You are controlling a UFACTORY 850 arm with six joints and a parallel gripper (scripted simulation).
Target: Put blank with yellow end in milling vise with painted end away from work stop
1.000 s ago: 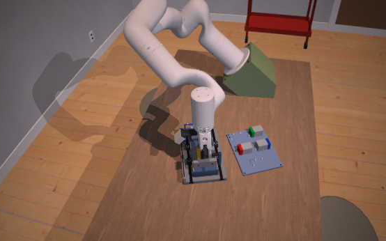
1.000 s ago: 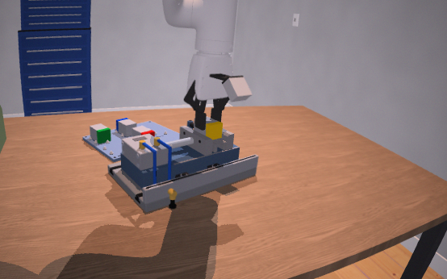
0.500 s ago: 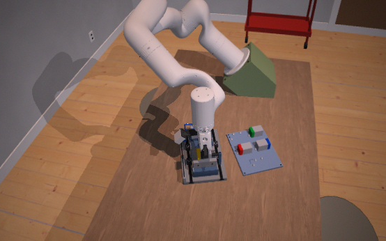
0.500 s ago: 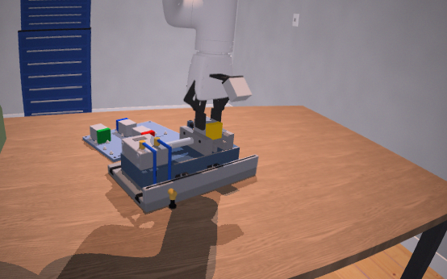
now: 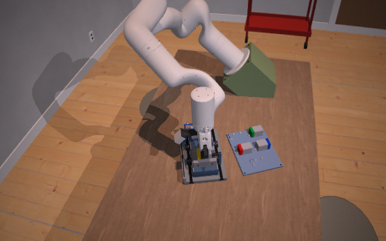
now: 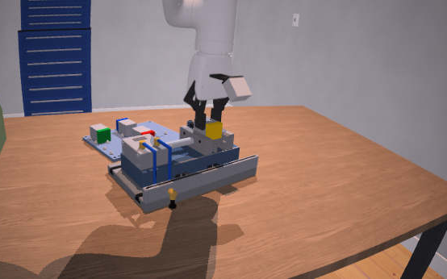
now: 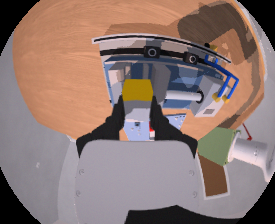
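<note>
The yellow-ended blank is 20 mm below my hand. From my hand the other things lie so: red-ended blank: 170 mm to the left, 120 mm behind, 100 mm below; fixed jaw: 50 mm below, 30 mm ahead, 10 mm to the left; milling vise: 80 mm below, 70 mm behind, 20 mm to the right.
</note>
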